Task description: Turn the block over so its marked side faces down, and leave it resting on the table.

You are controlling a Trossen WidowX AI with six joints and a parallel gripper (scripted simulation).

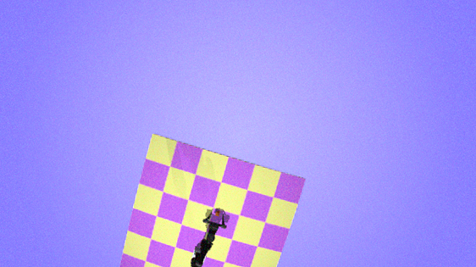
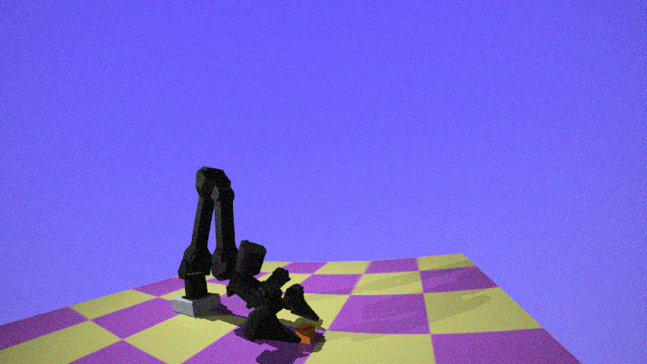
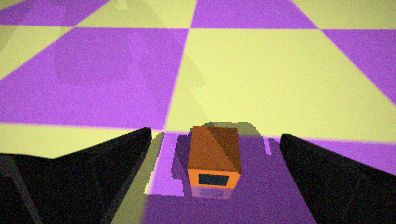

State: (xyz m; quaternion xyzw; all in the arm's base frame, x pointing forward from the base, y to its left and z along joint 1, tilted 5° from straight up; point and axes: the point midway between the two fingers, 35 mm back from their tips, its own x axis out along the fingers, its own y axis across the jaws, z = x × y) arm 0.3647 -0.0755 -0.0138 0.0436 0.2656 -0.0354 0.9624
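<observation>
The block lies 2 cm behind my gripper tip and 1 cm below it.
</observation>
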